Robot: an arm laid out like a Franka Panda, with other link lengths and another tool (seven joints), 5 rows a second.
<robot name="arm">
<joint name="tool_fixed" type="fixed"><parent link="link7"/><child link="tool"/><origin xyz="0.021 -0.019 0.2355" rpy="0.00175 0 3.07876"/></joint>
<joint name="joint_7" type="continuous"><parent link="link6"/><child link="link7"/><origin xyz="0.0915 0 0" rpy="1.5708 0 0"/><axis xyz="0 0 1"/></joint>
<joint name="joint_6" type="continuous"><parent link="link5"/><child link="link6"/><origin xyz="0 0 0" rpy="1.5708 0 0"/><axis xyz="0 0 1"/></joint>
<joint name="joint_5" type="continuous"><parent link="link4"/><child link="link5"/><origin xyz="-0.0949 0.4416 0" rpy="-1.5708 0 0"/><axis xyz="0 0 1"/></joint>
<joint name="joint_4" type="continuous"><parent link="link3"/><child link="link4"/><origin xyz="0.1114 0 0" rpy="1.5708 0 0"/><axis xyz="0 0 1"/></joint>
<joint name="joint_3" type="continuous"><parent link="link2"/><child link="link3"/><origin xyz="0 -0.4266 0" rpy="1.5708 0 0"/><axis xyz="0 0 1"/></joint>
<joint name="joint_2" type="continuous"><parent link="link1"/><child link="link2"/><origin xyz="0 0 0" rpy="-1.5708 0 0"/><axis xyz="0 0 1"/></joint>
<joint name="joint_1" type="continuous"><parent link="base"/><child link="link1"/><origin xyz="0 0 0.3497"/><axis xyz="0 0 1"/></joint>
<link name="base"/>
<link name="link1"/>
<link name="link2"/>
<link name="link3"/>
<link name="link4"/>
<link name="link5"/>
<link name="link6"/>
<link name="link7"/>
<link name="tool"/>
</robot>
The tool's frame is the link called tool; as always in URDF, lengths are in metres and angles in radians. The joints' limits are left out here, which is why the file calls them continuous.
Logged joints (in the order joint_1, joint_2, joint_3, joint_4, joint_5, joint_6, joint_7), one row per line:
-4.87, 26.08, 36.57, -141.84, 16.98, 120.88, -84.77
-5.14, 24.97, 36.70, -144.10, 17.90, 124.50, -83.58
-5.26, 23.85, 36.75, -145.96, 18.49, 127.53, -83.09
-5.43, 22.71, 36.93, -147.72, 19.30, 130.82, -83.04
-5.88, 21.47, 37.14, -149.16, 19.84, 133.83, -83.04
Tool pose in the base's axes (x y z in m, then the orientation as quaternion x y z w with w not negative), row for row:
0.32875, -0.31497, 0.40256, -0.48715, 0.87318, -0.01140, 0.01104
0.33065, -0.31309, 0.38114, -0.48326, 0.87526, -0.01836, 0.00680
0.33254, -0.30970, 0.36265, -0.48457, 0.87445, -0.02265, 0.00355
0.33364, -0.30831, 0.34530, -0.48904, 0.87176, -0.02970, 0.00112
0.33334, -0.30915, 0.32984, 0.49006, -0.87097, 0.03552, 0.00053
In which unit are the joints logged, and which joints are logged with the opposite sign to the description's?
The joints are logged in degrees. Opposite sign: joint_2, joint_3, joint_5.
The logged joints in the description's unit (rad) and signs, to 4 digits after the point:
-0.0850, -0.4552, -0.6383, -2.4756, -0.2964, 2.1098, -1.4795
-0.0897, -0.4358, -0.6405, -2.5150, -0.3124, 2.1729, -1.4587
-0.0918, -0.4163, -0.6414, -2.5475, -0.3227, 2.2258, -1.4502
-0.0948, -0.3964, -0.6446, -2.5782, -0.3368, 2.2832, -1.4493
-0.1026, -0.3747, -0.6482, -2.6033, -0.3463, 2.3358, -1.4493

